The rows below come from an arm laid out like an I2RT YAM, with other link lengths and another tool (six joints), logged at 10 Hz.
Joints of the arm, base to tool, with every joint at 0 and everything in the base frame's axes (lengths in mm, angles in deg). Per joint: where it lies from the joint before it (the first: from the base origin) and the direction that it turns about. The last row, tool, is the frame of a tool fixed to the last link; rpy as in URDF.
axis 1: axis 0 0 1 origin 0 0 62.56
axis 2: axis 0 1 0 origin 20.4 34.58 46.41
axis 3: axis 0 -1 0 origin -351.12 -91.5 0
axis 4: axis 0 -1 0 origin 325.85 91.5 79.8
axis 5: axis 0 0 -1 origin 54.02 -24.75 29.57
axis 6: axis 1 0 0 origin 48.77 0 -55.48
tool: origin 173 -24 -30 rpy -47.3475 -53.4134 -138.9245
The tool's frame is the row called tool.
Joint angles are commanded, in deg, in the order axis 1, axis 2, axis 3, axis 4, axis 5, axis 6. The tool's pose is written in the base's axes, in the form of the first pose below.
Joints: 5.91 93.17 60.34 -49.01 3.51 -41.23
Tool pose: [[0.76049 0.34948 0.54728], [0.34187 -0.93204 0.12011], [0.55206 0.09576 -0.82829]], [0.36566 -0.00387 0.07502]
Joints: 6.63 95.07 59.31 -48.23 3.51 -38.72
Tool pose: [[0.78963 0.32371 0.52125], [0.31714 -0.94256 0.10494], [0.52528 0.08245 -0.84693]], [0.35932 0.00032 0.05788]
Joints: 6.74 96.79 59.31 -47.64 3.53 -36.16
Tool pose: [[0.81134 0.28473 0.51054], [0.28213 -0.95564 0.08461], [0.51198 0.07539 -0.85568]], [0.35877 0.00128 0.04752]
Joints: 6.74 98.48 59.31 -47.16 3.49 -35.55
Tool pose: [[0.82460 0.27613 0.49375], [0.27397 -0.95853 0.07851], [0.49495 0.07053 -0.86605]], [0.35870 0.00154 0.03741]
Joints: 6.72 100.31 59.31 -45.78 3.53 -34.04
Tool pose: [[0.83471 0.25093 0.49020], [0.25178 -0.96556 0.06553], [0.48976 0.06873 -0.86914]], [0.36184 0.00192 0.02609]
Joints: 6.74 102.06 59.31 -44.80 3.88 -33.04
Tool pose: [[0.84460 0.23497 0.48109], [0.24043 -0.96931 0.05131], [0.47838 0.07234 -0.87517]], [0.36332 0.00108 0.01556]
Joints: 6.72 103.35 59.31 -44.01 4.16 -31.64
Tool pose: [[0.85344 0.21125 0.47646], [0.22155 -0.97451 0.03523], [0.47176 0.07549 -0.87849]], [0.36409 0.00027 0.00770]
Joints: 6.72 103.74 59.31 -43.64 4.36 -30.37
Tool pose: [[0.85740 0.18943 0.47852], [0.20376 -0.97876 0.02237], [0.47259 0.07833 -0.87779]], [0.36441 -0.00016 0.00532]
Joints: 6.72 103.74 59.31 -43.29 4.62 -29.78
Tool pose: [[0.85599 0.17863 0.48515], [0.19641 -0.98042 0.01444], [0.47823 0.08293 -0.87431]], [0.36580 -0.00085 0.00535]
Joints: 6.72 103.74 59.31 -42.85 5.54 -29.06
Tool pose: [[0.85348 0.16472 0.49441], [0.19204 -0.98138 -0.00455], [0.48445 0.09883 -0.86922]], [0.36779 -0.00395 0.00598]
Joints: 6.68 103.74 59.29 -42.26 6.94 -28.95
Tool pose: [[0.84794 0.15947 0.50554], [0.19992 -0.97946 -0.02637], [0.49095 0.12343 -0.86240]], [0.37088 -0.00915 0.00706]
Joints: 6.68 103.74 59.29 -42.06 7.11 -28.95
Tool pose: [[0.84610 0.15882 0.50882], [0.20102 -0.97917 -0.02864], [0.49367 0.12652 -0.86040]], [0.37189 -0.00967 0.00716]
